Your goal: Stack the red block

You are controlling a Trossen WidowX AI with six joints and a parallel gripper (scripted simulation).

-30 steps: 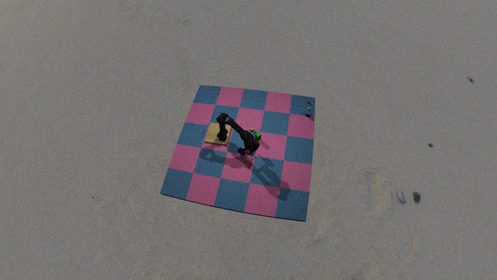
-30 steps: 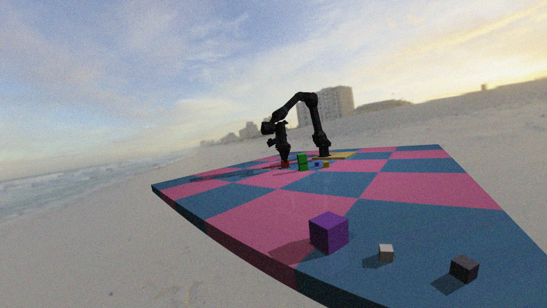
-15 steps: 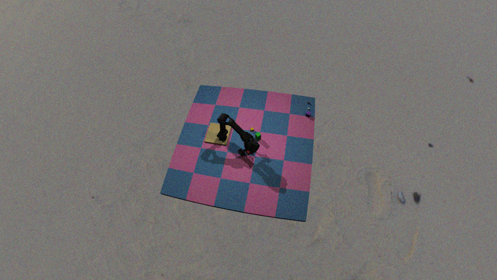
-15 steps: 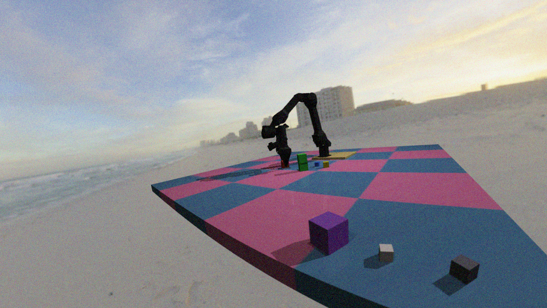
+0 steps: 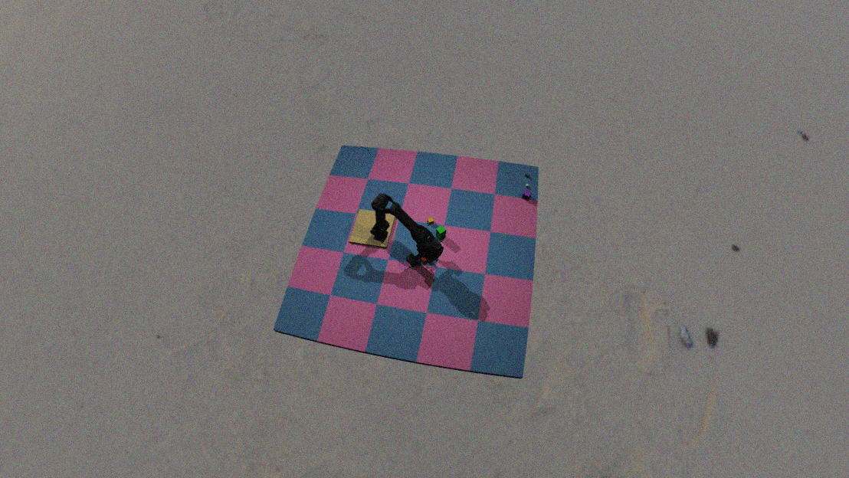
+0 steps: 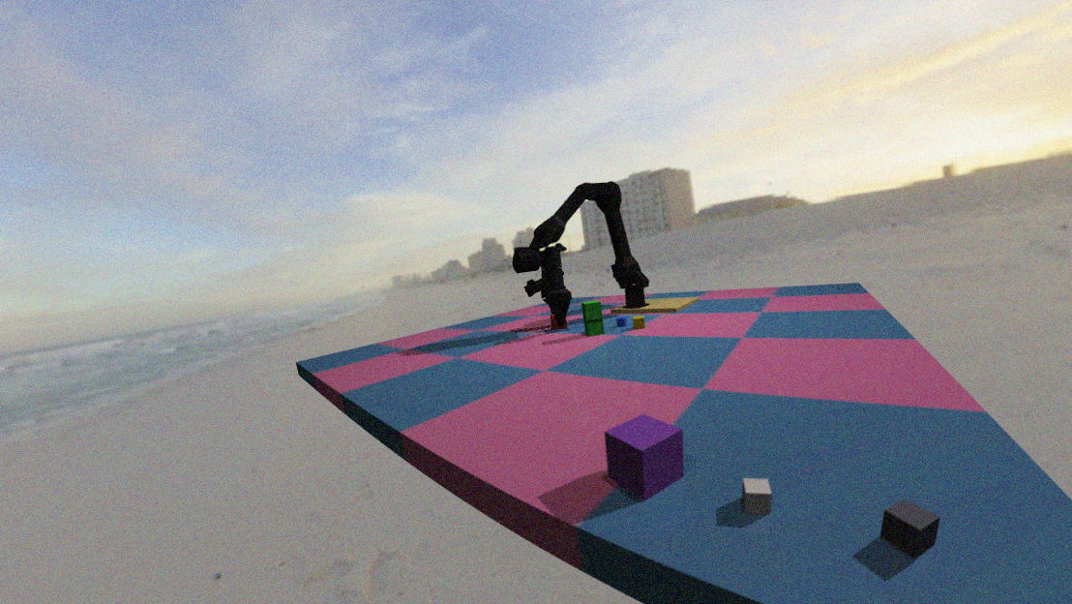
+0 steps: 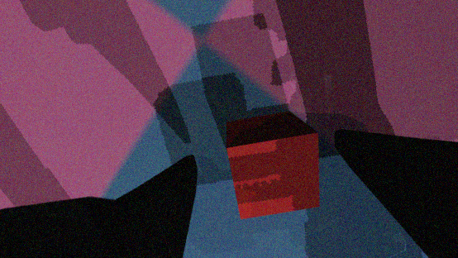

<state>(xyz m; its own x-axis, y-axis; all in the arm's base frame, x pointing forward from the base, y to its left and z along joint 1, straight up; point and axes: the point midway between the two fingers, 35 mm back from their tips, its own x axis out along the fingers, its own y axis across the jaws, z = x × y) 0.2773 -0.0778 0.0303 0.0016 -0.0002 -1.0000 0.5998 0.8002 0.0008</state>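
Right now the blue block is 50 mm behind my gripper tip and 180 mm to the left of it. Also, from my gripper tip: red block 10 mm above; yellow block 40 mm behind, 240 mm to the left; purple cube 460 mm ahead, 550 mm to the left, 10 mm above.
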